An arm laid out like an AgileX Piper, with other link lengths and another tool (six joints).
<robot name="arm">
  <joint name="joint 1" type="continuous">
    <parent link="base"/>
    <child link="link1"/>
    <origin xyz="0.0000 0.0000 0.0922"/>
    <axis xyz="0 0 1"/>
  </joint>
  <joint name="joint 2" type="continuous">
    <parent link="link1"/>
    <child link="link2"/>
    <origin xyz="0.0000 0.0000 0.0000"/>
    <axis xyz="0 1 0"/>
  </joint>
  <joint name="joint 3" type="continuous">
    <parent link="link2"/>
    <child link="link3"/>
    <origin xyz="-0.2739 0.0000 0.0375"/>
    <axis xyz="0 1 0"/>
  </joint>
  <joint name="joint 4" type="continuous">
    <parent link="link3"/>
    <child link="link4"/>
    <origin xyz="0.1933 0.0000 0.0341"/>
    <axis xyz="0.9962 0 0.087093"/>
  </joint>
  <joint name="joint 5" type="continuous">
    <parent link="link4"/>
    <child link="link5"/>
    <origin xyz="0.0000 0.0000 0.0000"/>
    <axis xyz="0 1 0"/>
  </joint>
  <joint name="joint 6" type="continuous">
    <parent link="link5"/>
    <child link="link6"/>
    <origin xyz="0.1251 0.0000 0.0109"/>
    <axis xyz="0.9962 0 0.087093"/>
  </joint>
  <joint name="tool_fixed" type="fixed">
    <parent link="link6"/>
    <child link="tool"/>
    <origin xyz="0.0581 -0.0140 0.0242" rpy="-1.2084 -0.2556 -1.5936"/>
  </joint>
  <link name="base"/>
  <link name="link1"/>
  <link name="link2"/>
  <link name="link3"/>
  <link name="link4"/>
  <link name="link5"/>
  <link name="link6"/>
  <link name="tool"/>
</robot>
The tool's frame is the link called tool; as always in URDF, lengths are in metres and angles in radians. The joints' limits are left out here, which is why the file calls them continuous.
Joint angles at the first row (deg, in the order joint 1, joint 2, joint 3, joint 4, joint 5, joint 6):
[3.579, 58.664, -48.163, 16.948, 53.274, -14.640]
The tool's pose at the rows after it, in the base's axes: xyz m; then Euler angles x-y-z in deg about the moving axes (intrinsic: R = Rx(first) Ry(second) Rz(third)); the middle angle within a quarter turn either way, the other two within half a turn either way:
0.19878, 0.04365, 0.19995, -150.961, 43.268, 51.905
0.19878, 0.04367, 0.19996, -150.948, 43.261, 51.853
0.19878, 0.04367, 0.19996, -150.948, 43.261, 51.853
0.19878, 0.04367, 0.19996, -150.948, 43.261, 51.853
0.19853, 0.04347, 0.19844, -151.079, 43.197, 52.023
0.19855, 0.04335, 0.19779, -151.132, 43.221, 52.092
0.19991, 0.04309, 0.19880, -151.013, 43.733, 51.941
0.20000, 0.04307, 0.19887, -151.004, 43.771, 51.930
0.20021, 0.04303, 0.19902, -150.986, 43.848, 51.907
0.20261, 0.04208, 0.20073, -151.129, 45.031, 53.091
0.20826, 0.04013, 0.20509, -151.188, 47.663, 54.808
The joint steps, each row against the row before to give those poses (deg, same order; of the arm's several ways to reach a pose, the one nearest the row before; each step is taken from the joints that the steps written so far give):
[0.000, 0.001, -0.001, 0.000, 0.001, 0.065]
[0.003, -0.002, 0.000, -0.003, 0.000, -0.040]
[0.000, 0.000, 0.000, 0.000, 0.000, 0.000]
[0.000, 0.000, 0.000, 0.000, 0.000, 0.000]
[-0.007, 0.001, 0.374, 0.006, -0.268, -0.009]
[0.003, 0.001, 0.186, -0.002, -0.192, 0.004]
[0.002, 0.000, -0.002, -0.001, -0.523, 0.002]
[0.000, -0.002, 0.002, 0.000, -0.039, 0.001]
[0.000, 0.002, 0.000, 0.000, -0.080, -0.001]
[0.000, -0.002, 0.001, -0.001, -0.999, 1.260]
[0.002, 0.000, 0.001, -0.001, -2.363, 2.040]

